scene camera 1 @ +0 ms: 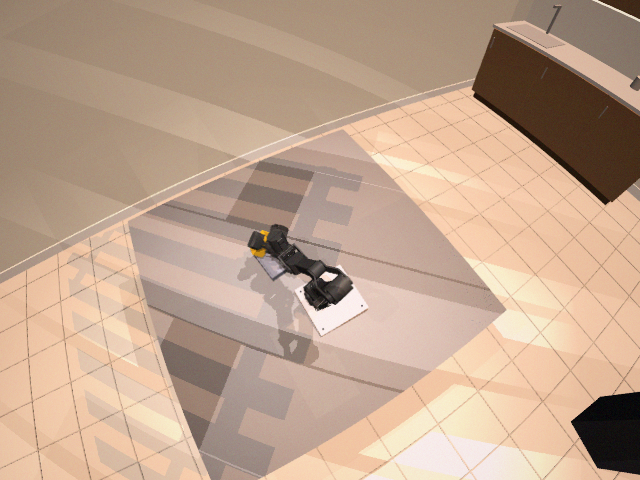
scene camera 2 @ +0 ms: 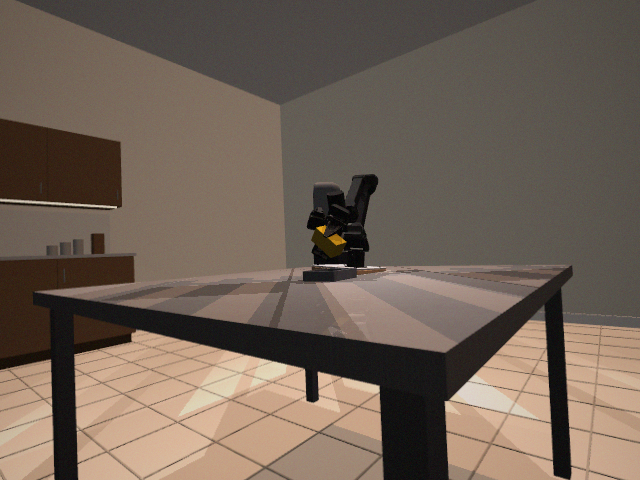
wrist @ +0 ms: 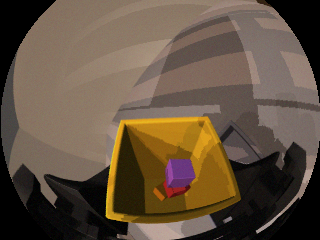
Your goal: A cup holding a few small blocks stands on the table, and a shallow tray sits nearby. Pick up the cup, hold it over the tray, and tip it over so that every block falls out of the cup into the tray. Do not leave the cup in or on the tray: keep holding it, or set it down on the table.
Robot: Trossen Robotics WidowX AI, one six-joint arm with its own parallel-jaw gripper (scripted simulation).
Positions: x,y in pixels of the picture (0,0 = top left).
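Labels:
The wrist view shows a purple block [179,173]. Scene camera 1 does not show the purple block, which is hidden by my gripper, and scene camera 2 misses the block too, hidden there by a yellow square cup.

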